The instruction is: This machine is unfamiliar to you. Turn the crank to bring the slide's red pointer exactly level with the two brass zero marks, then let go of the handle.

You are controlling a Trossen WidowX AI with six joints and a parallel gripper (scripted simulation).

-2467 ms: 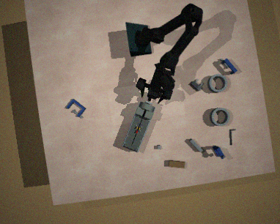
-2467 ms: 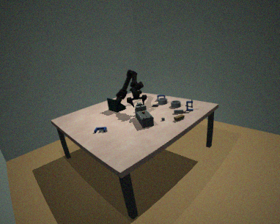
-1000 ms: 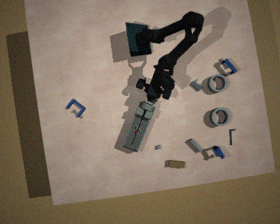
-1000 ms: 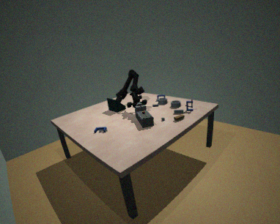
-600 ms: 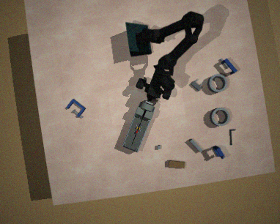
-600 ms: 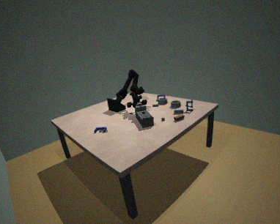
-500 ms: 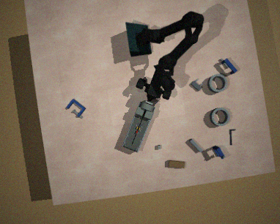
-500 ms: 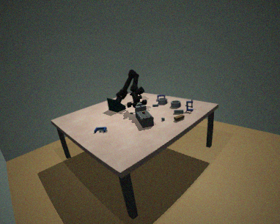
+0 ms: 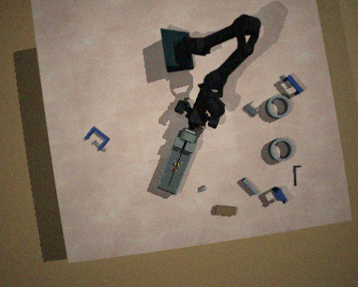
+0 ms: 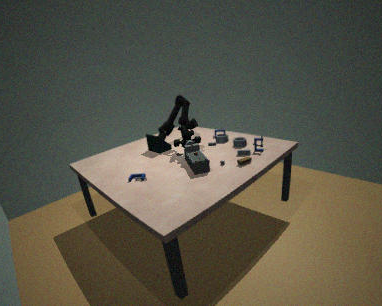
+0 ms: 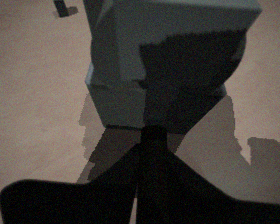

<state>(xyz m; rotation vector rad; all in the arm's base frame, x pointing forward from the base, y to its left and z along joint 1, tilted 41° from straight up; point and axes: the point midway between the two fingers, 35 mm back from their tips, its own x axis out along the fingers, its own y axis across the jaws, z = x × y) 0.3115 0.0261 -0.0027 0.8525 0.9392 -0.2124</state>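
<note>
Right now my gripper tip is 2 cm below the dark handle, 2 cm past it and 1 cm to the right of it. From my gripper tip the other things lie so: small grey cube (27 cm ahead, 2 cm to the left, 2 cm below); then red pointer (16 cm ahead, 9 cm to the right, 5 cm above); then grey bar (28 cm ahead, 23 cm to the left, 2 cm below).
</note>
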